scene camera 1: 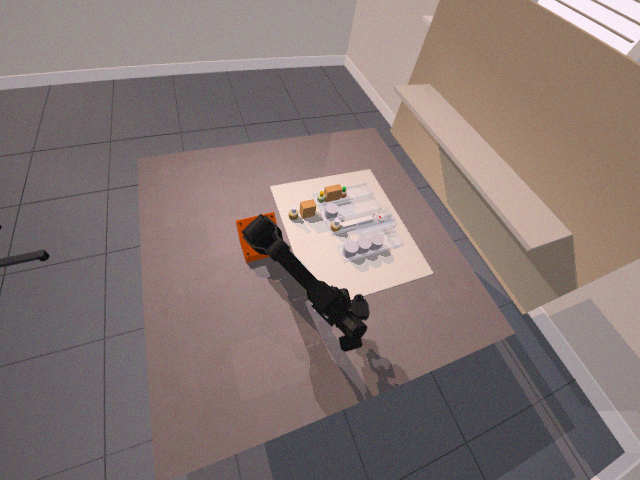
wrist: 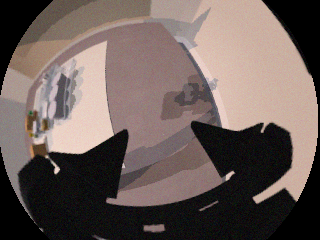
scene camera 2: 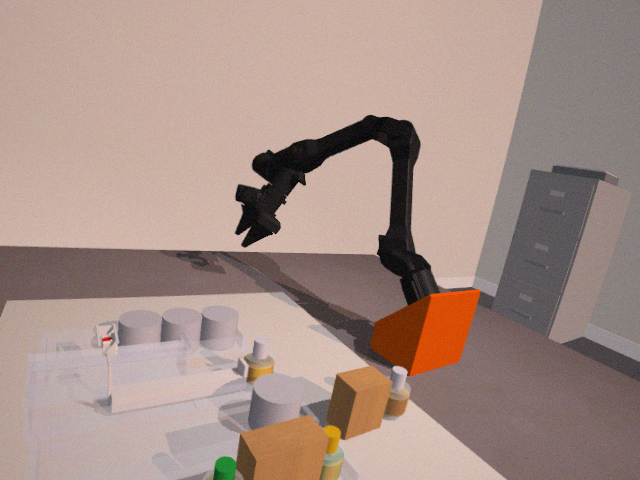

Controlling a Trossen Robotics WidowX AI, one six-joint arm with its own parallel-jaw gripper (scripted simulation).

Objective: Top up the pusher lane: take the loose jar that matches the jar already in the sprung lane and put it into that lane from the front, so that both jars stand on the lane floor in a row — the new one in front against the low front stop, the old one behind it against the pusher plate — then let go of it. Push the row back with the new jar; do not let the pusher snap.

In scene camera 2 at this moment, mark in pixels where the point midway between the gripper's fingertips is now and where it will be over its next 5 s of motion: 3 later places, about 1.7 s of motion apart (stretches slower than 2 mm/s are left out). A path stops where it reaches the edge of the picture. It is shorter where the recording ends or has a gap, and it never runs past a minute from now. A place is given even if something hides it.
The gripper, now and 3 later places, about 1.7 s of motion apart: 239, 240; 399, 345; 393, 395; 387, 333
